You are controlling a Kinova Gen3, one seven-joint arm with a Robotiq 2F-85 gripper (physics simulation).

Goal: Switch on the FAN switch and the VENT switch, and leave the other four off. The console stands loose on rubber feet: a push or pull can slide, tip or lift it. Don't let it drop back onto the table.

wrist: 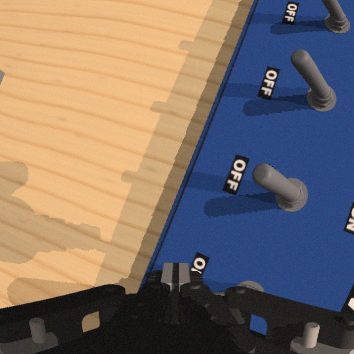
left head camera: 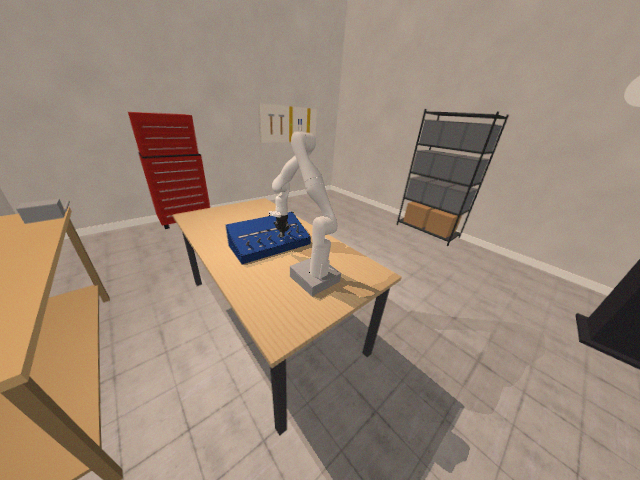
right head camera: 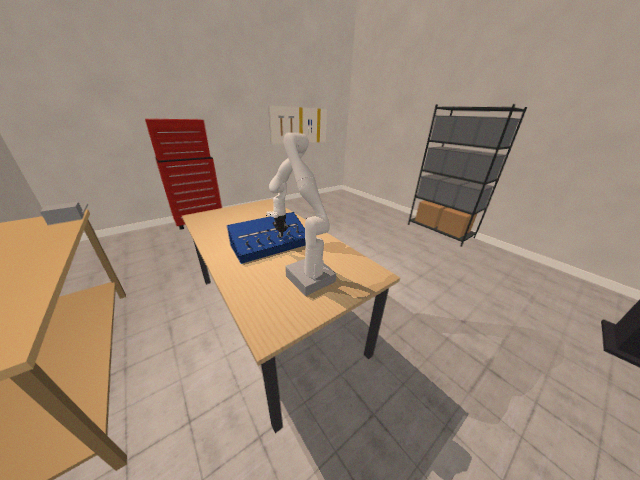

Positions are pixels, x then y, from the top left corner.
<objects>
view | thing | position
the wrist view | my gripper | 175, 278
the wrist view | blue console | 234, 232
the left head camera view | blue console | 243, 236
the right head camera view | blue console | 243, 236
</objects>
